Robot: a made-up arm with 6 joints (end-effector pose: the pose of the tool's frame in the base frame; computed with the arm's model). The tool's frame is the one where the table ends. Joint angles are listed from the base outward.
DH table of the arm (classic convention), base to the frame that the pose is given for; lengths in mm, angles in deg. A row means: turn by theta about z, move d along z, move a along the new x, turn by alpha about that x. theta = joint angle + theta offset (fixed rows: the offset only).
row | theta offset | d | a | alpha
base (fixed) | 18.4 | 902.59 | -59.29 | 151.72
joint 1 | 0 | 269.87 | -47.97 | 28.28
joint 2 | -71.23 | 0 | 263.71 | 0
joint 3 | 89.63 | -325.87 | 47.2 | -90
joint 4 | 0 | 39 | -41.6 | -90
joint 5 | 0 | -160.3 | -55.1 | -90
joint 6 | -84.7 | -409.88 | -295.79 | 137.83
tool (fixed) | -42.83 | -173.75 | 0 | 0
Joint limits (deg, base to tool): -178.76..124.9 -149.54..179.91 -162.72..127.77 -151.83..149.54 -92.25..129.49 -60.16..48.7
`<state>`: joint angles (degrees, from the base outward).
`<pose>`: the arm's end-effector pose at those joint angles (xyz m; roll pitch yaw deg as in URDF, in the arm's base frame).
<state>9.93 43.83 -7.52 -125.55 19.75 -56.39</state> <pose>-0.2581 0.0828 0.8916 67.32 25.47 -77.58</pose>
Working (the frame after each row of the table, in the pose's form):
after base (fixed): -0.0563 -0.0187 0.9026 151.72 0.00 18.40
after joint 1: -0.0630 -0.1480 0.6610 -179.64 -4.69 9.64
after joint 2: 0.1466 0.0107 0.6809 178.16 -4.32 37.12
after joint 3: 0.1540 -0.0292 1.0077 94.03 -2.41 -45.14
after joint 4: 0.1409 -0.0746 1.0397 172.65 56.65 128.88
after joint 5: 0.0463 -0.0194 1.1691 57.42 49.68 97.68
after joint 6: -0.4085 0.0202 0.9521 68.93 -14.53 -61.87

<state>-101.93 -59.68 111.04 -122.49 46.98 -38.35</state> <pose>-0.2019 -0.4267 1.3321 7.58 57.37 -49.60</pose>
Working (the frame after each row of the table, in the pose's form):
after base (fixed): -0.0563 -0.0187 0.9026 151.72 0.00 18.40
after joint 1: 0.0066 -0.1761 0.6872 -145.37 27.62 121.89
after joint 2: -0.0796 -0.3481 0.8676 -178.38 -43.16 -116.60
after joint 3: 0.0414 -0.1231 1.0753 70.32 39.25 36.29
after joint 4: 0.0937 -0.1157 1.0969 -164.26 15.97 -126.53
after joint 5: 0.0843 -0.1204 1.2661 88.56 22.23 -176.01
after joint 6: -0.1253 -0.5520 1.4250 49.45 34.70 5.46

